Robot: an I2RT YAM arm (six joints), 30 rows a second.
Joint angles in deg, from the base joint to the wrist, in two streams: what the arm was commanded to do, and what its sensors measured. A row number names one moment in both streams.
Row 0, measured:
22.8 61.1 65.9 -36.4 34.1 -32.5
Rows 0 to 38, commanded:
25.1 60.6 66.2 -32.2 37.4 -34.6
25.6 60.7 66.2 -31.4 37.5 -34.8
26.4 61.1 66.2 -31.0 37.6 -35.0
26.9 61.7 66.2 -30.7 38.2 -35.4
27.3 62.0 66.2 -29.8 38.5 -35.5
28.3 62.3 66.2 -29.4 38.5 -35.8
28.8 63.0 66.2 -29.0 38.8 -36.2
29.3 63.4 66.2 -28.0 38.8 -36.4
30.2 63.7 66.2 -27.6 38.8 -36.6
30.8 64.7 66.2 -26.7 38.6 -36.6
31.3 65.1 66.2 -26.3 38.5 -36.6
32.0 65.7 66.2 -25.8 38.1 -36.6
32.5 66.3 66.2 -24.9 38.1 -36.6
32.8 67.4 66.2 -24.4 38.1 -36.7
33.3 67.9 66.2 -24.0 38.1 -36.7
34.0 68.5 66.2 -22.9 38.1 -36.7
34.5 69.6 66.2 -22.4 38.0 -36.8
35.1 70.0 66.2 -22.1 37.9 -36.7
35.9 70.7 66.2 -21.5 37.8 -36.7
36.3 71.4 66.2 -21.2 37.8 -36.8
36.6 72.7 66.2 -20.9 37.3 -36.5
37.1 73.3 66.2 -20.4 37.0 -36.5
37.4 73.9 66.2 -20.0 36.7 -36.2
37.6 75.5 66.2 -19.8 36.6 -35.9
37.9 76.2 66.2 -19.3 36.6 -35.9
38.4 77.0 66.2 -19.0 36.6 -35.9
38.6 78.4 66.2 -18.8 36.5 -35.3
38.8 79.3 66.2 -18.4 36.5 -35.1
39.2 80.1 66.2 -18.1 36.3 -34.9
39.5 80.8 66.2 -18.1 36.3 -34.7
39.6 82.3 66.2 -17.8 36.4 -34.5
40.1 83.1 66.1 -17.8 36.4 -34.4
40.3 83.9 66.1 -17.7 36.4 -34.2
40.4 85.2 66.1 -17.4 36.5 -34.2
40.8 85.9 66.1 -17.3 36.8 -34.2
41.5 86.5 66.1 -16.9 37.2 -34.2
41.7 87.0 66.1 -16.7 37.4 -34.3
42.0 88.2 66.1 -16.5 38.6 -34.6
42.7 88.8 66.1 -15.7 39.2 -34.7
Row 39, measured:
40.9 86.9 65.8 -19.9 36.3 -35.4
